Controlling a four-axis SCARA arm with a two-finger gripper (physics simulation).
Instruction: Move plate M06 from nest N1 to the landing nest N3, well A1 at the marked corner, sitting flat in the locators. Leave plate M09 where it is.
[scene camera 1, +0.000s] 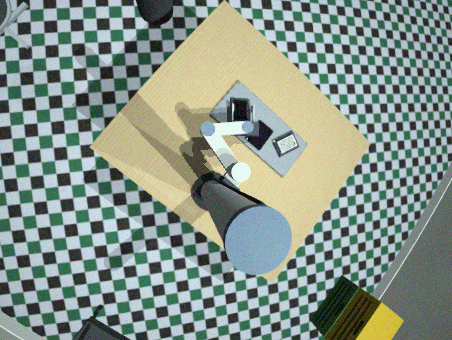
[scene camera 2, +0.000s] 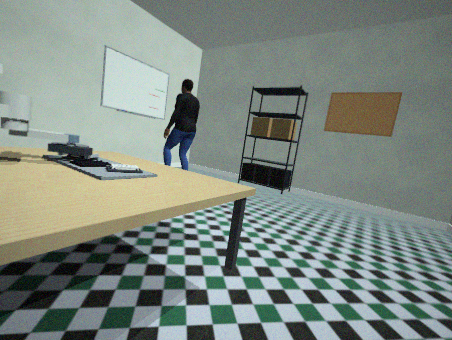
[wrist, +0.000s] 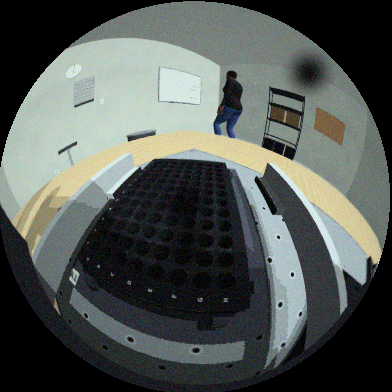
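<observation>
A black well plate (wrist: 172, 225) (scene camera 1: 240, 106) sits in a dark nest on the grey board (scene camera 1: 281, 166) (scene camera 2: 112, 175) (wrist: 287, 260). Its letters A to H face the wrist camera, and an A1 tag (wrist: 74, 276) is at the near left corner. My gripper (scene camera 1: 241, 109) (scene camera 2: 70, 149) (wrist: 196, 162) is open above this nest, with one finger along each long side of the plate. The gap looks wider at the right finger. A white plate (scene camera 1: 286, 143) (scene camera 2: 124, 167) sits in another nest. Plate names cannot be read.
A black nest or plate (scene camera 1: 260, 135) lies between the two plates; which it is cannot be told. The board lies on a wooden table (scene camera 1: 320, 125) (scene camera 2: 165, 192). My arm link (scene camera 1: 227, 128) reaches over the board's near edge. A person (scene camera 2: 185, 120) (wrist: 231, 102) stands beyond the table.
</observation>
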